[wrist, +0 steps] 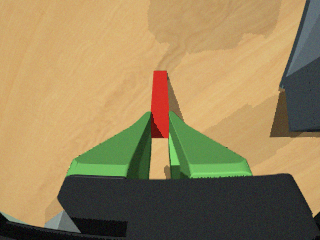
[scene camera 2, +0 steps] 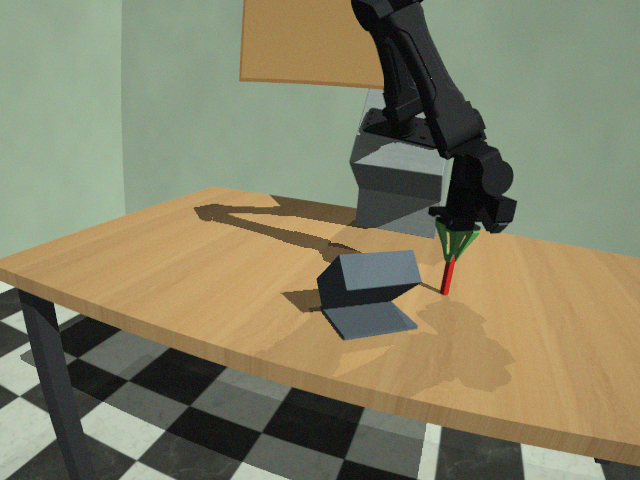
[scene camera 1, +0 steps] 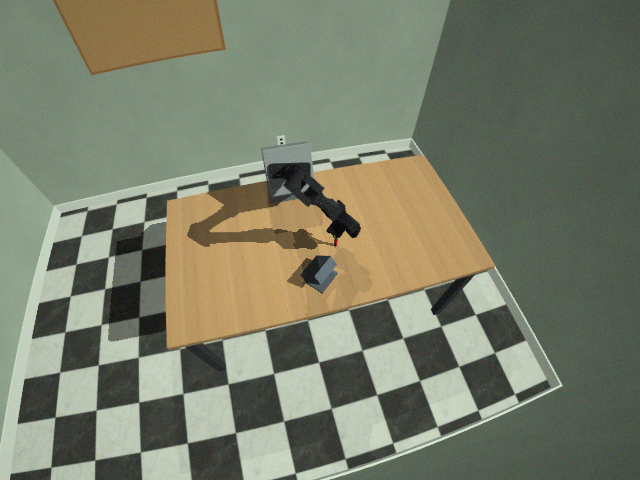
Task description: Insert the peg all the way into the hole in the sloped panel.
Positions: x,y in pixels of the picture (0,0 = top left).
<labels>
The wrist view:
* my gripper: 159,119
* red peg: 159,105
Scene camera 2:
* my gripper: 450,261
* grey foot plate: 352,322
</labels>
